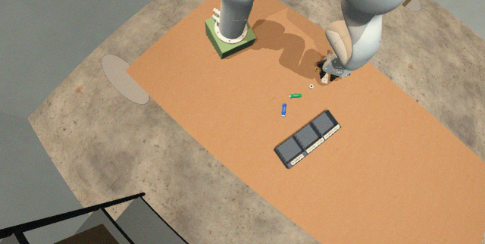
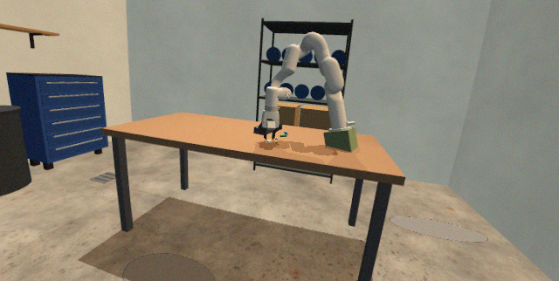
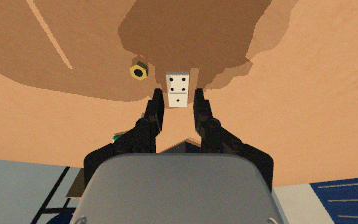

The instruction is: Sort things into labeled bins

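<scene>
Now: the white domino 3 cm below my hand. Round my hand: green battery (7 cm behind, 15 cm to the right, 3 cm below); brass nut (5 cm behind, 1 cm to the left, 3 cm below); metal nut (4 cm behind, 7 cm to the right, 3 cm below).
</scene>
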